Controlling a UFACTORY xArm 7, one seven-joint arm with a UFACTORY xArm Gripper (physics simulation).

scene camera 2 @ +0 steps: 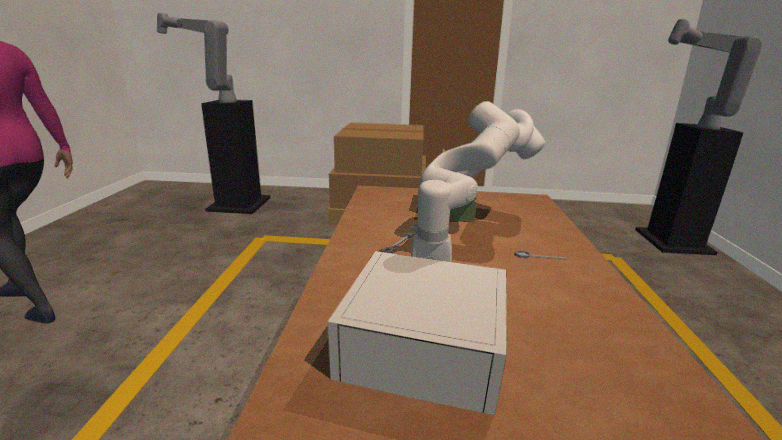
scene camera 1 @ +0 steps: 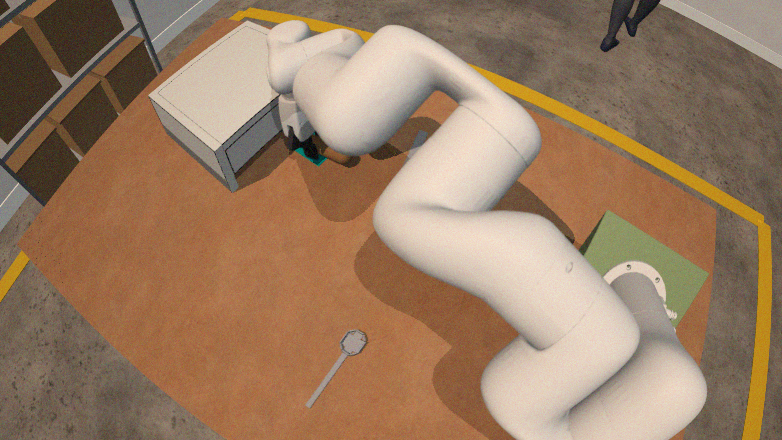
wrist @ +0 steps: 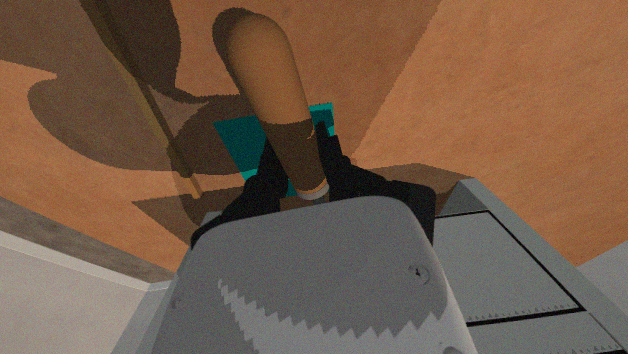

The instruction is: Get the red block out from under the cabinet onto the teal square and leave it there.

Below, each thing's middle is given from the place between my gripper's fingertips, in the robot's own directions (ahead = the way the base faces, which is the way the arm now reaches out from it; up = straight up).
Scene:
My hand is 20 mm to the left of the teal square [wrist: 244, 138] and 10 mm short of it. Also, from my hand: spoon-like tool [scene camera 1: 353, 343]: 360 mm to the left, 250 mm behind.

